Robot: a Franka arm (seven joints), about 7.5 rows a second.
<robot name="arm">
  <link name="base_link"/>
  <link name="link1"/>
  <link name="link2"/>
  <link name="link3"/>
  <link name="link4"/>
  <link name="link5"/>
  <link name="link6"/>
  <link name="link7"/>
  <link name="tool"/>
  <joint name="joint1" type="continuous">
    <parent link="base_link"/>
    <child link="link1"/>
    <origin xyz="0 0 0.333" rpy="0 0 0"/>
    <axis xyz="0 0 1"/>
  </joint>
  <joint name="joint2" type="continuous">
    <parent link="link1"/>
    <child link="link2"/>
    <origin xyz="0 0 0" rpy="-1.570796 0 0"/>
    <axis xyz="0 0 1"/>
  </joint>
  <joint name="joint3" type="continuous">
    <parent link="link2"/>
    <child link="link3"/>
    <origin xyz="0 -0.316 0" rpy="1.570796 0 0"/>
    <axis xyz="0 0 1"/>
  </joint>
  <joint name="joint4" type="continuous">
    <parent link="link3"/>
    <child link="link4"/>
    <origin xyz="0.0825 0 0" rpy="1.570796 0 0"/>
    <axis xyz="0 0 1"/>
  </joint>
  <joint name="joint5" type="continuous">
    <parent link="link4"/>
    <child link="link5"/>
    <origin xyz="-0.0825 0.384 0" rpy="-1.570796 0 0"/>
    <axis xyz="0 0 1"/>
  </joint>
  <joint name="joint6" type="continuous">
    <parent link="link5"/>
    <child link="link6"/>
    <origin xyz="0 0 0" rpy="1.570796 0 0"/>
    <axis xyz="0 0 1"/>
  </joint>
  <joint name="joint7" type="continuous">
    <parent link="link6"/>
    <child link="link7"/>
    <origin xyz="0.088 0 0" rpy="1.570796 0 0"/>
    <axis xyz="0 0 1"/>
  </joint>
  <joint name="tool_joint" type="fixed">
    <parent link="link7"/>
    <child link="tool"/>
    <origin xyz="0 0 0.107" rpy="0 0 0"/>
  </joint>
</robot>
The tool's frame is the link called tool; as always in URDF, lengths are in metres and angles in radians. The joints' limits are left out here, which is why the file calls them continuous.
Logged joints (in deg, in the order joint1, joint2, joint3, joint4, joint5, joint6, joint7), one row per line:
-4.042 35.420 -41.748 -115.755 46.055 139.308 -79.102
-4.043 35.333 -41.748 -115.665 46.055 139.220 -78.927
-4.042 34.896 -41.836 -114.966 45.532 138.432 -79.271
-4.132 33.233 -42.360 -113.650 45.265 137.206 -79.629
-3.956 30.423 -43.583 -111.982 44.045 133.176 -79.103
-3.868 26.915 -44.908 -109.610 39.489 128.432 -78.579
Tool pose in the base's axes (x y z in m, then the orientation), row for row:
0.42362 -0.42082 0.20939 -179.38 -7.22 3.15
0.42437 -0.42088 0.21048 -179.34 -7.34 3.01
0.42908 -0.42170 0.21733 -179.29 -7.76 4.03
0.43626 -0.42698 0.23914 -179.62 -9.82 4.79
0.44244 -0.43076 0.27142 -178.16 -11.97 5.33
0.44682 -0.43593 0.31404 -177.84 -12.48 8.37
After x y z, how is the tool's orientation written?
As angles about the fixed x, y, z axes (roll, pitch, yaw), in degrees.
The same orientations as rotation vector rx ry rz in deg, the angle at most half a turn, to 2 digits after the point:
-178.76 -4.98 -11.25
-178.72 -4.76 -11.44
-178.50 -6.36 -12.07
-178.40 -7.51 -15.30
-176.46 -8.51 -18.37
-175.44 -13.20 -18.94

